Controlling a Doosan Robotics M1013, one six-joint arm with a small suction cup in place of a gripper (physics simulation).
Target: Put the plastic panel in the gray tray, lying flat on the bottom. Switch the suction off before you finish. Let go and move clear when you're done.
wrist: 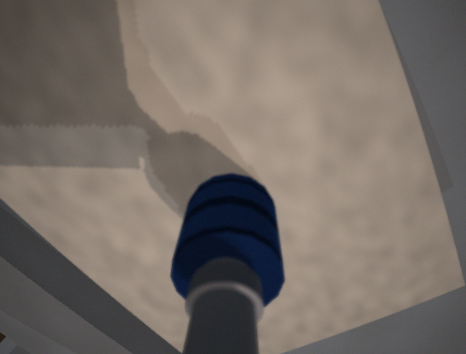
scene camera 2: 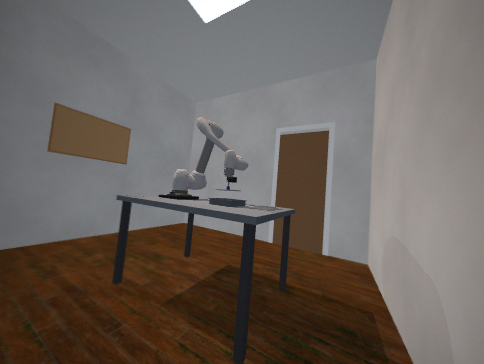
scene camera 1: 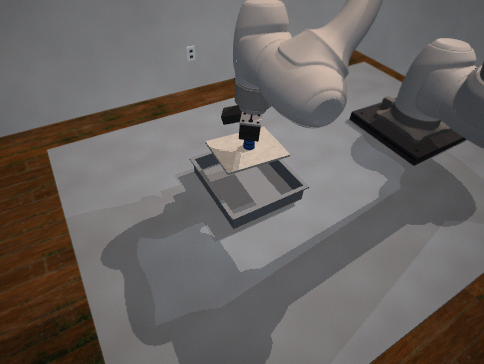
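Pixels of known places: end effector, tool point: (wrist: 231, 198) (scene camera 2: 228, 191) (scene camera 1: 248, 149); arm's base, origin of the base link: (scene camera 2: 179, 195) (scene camera 1: 411, 122).
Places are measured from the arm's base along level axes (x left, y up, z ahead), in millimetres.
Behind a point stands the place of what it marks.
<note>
The plastic panel (scene camera 1: 270, 147) @(y 99, x -8, z 581 mm) (wrist: 325, 150) @(y 101, x -69, z 632 mm) is a thin beige sheet, roughly level, hanging on my suction cup above the gray tray. My gripper, a blue suction cup (scene camera 1: 249, 145) (scene camera 2: 228, 188) (wrist: 227, 235), is shut on the panel's upper face, near its middle. In scene camera 2 the panel (scene camera 2: 220, 189) @(y 98, x -95, z 597 mm) shows edge-on, with a gap between it and the tray. The gray tray (scene camera 1: 270, 209) @(y -14, x 89, z 631 mm) (scene camera 2: 227, 202) @(y 3, x -140, z 709 mm) is a shallow open box on the table. The panel covers the view of the tray's far part in scene camera 1.
The tray stands on a light gray table top (scene camera 1: 125, 165) @(y -27, x -255, z 907 mm) (scene camera 2: 200, 209) @(y -35, x -441, z 725 mm). The arm's dark base plate (scene camera 1: 410, 145) @(y 4, x 87, z 111 mm) (scene camera 2: 178, 196) @(y 1, x -133, z 146 mm) is at the right in scene camera 1. The arm's shadow falls across the table. Walls and a brown door (scene camera 2: 302, 190) stand beyond.
</note>
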